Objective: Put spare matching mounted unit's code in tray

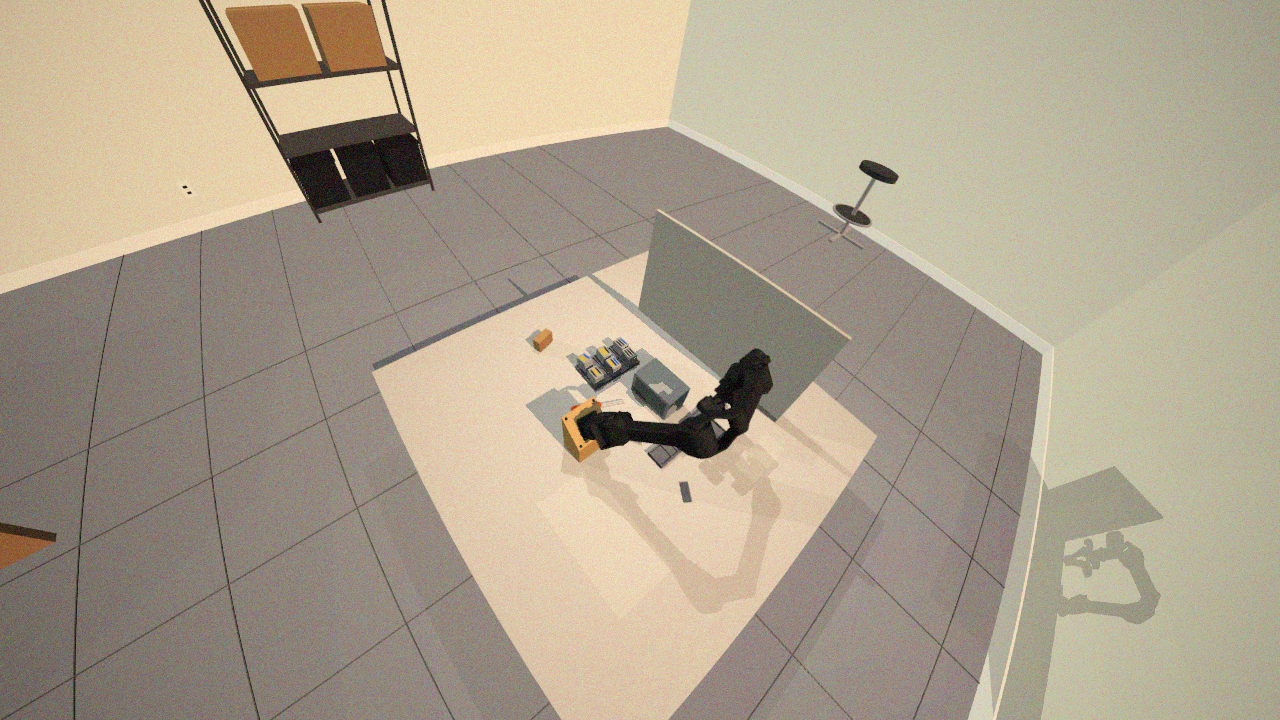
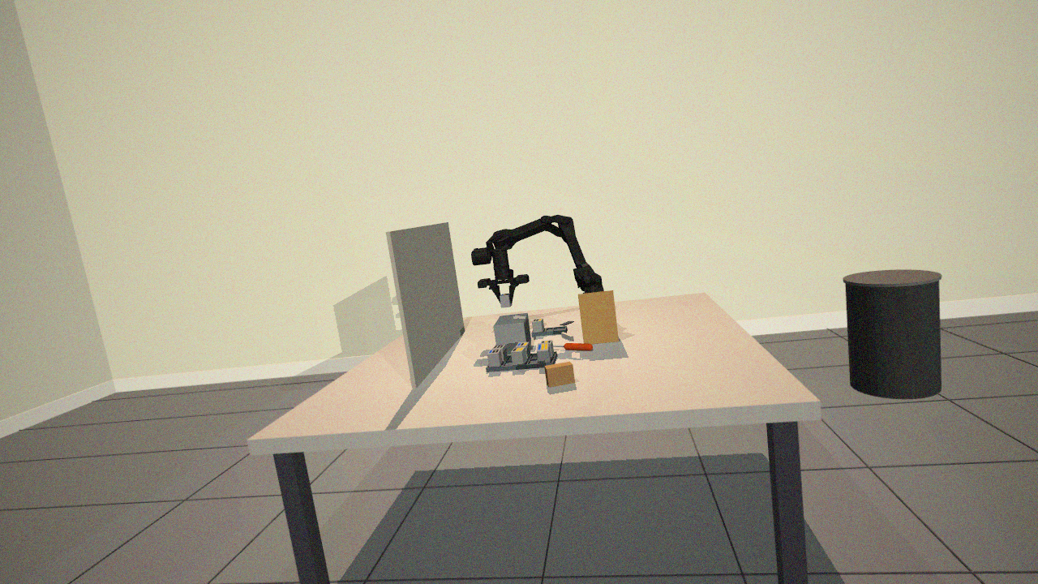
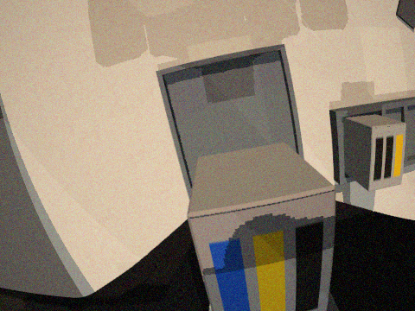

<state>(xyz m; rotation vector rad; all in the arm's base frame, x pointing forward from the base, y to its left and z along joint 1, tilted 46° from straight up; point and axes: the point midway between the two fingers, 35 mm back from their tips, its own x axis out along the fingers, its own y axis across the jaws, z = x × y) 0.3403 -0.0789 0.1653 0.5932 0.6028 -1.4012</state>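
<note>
My gripper tip is 10 mm past the grey tray and 120 mm above it. Also, from my gripper tip: small orange box 260 mm behind, 590 mm to the left, 100 mm below; then grey panel 200 mm ahead, 210 mm to the left, 100 mm above; then grey spare block 20 mm above.
</note>
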